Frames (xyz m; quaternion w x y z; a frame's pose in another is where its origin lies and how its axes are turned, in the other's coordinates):
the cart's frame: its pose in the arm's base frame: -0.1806 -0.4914 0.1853 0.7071 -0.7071 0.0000 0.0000
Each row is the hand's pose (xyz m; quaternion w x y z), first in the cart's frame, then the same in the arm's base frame.
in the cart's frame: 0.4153 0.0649 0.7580 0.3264 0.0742 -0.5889 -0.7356
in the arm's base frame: 0.2347 0.2666 0.1204 0.2833 -0.1783 -0.9366 -0.1037
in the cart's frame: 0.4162 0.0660 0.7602 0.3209 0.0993 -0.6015 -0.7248
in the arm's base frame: 0.2356 0.2688 0.1193 0.2971 -0.1567 -0.9378 -0.0872
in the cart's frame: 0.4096 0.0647 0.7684 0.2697 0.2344 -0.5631 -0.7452
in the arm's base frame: 0.2290 0.2770 0.1206 0.3564 -0.0250 -0.9251 -0.1288
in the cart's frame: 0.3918 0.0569 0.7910 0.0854 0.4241 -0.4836 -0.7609
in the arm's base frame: 0.2112 0.2996 0.1284 0.3603 0.2395 -0.8800 -0.1961
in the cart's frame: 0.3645 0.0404 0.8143 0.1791 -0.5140 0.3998 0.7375
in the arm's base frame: 0.1839 0.3229 0.1449 0.2368 0.4901 -0.8042 -0.2388
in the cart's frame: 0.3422 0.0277 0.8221 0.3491 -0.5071 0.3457 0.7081
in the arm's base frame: 0.1616 0.3307 0.1576 0.1117 0.6054 -0.7452 -0.2563
